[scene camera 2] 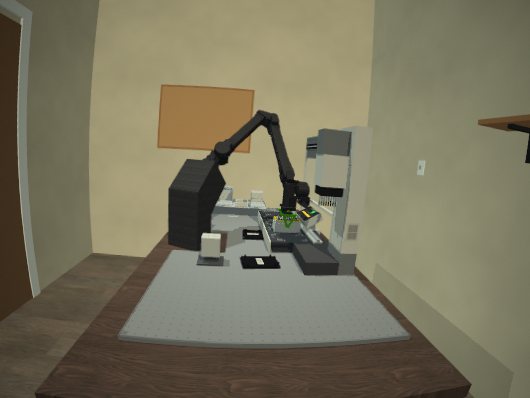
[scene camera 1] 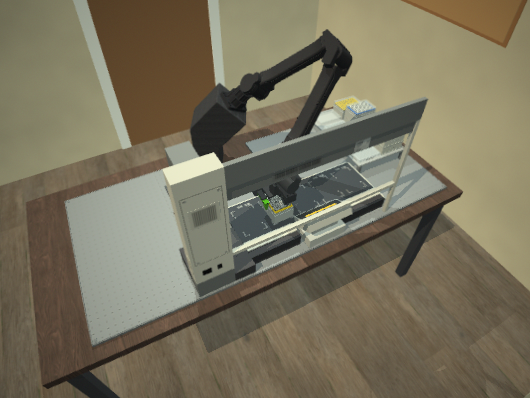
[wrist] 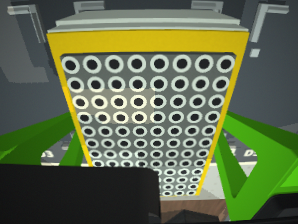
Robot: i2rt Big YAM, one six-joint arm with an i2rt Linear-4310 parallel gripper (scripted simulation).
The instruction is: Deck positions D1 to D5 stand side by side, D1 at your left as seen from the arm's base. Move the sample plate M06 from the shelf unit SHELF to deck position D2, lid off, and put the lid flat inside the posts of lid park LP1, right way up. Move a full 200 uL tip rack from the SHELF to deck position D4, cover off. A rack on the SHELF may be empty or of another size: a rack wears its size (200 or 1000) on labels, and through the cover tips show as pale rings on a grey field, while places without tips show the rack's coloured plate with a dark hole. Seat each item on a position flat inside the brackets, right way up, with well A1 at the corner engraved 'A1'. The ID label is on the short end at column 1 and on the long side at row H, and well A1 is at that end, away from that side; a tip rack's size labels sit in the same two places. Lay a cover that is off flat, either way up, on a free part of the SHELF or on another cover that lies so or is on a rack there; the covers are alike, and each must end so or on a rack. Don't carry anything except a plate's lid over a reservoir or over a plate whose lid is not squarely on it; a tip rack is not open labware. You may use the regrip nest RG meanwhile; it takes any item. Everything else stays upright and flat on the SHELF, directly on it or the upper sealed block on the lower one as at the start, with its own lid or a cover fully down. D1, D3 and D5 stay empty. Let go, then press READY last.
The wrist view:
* my gripper: 148,112
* yellow-framed tip rack: 143,90
